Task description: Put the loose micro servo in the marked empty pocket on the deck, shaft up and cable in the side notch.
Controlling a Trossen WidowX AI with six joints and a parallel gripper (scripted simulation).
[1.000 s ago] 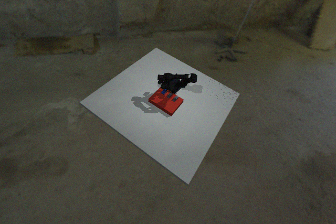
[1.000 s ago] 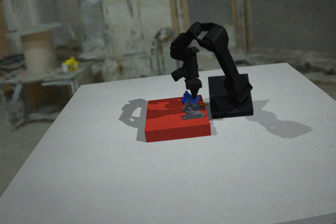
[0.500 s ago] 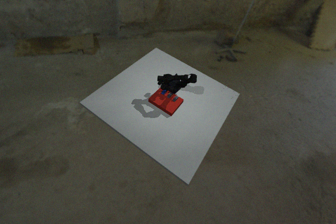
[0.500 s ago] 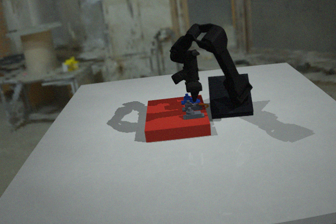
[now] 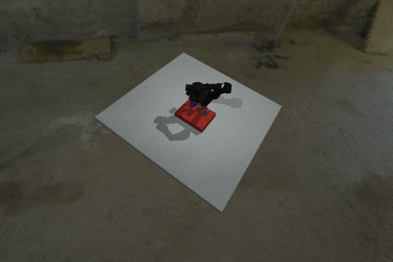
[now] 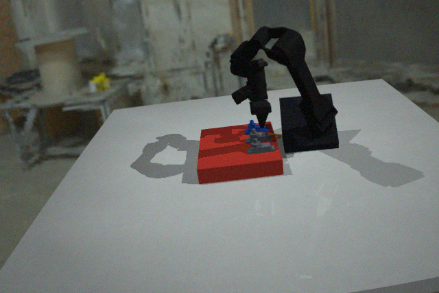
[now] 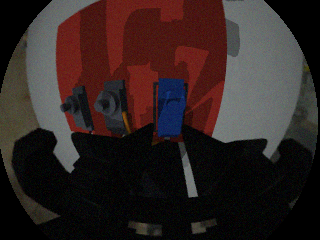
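The deck lies 13 cm ahead of my gripper tip, 7 cm to the left of it and 4 cm below it.
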